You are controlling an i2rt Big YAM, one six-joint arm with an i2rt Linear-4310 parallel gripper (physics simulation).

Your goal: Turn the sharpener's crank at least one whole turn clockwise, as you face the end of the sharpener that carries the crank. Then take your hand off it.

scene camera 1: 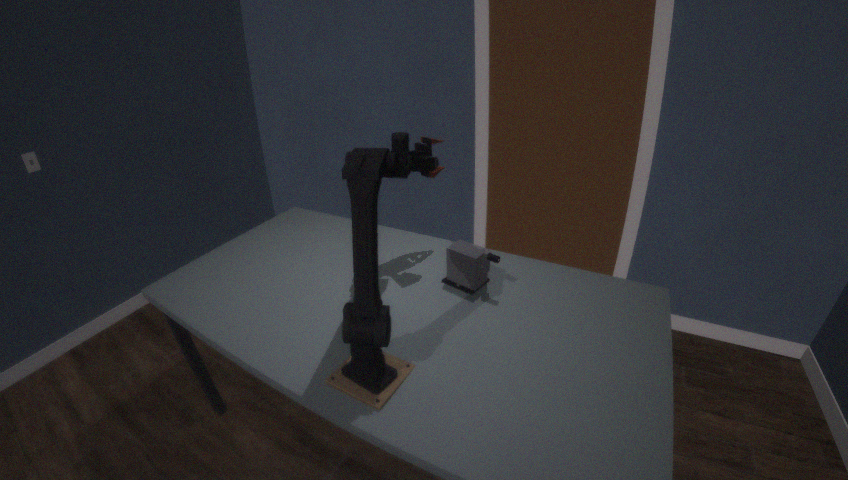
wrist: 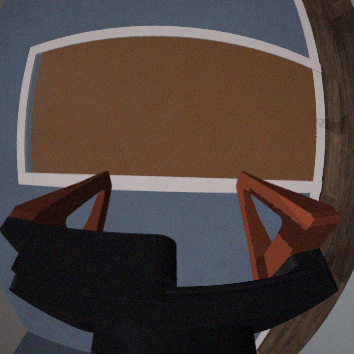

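Seen in the pictures: gripper, between the fingertips: (scene camera 1: 443,154) (wrist: 173,177); arm's base, origin of its link: (scene camera 1: 369,374).
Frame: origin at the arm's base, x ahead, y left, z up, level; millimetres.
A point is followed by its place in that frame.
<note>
The sharpener (scene camera 1: 466,265) @(z 82, x 461, y -15 mm), a light grey box on a dark base, stands upright on the table toward its far edge in the scene view. Its crank shows as a small dark handle (scene camera 1: 493,257) @(z 125, x 480, y -97 mm) sticking out from the right side, near the top; the rest of the crank is hidden or too small to tell. My gripper (scene camera 1: 442,156) @(z 355, x 697, y 211 mm) (wrist: 173,177) @(z 355, x 697, y 211 mm) is open, with its two orange-red fingers wide apart and nothing between them. It is high above the table, above and to the left of the sharpener in the scene view, touching nothing. The sharpener does not show in the wrist view.
The arm stands on a wooden base plate (scene camera 1: 387,395) @(z -1, x -27, y -79 mm) near the front edge of the pale table (scene camera 1: 565,368) @(z -9, x 277, y -411 mm). Behind the table are a blue wall (scene camera 1: 357,89) and a brown door (scene camera 1: 565,118) (wrist: 170,110) with white trim. Shadows of the arm lie around the sharpener.
</note>
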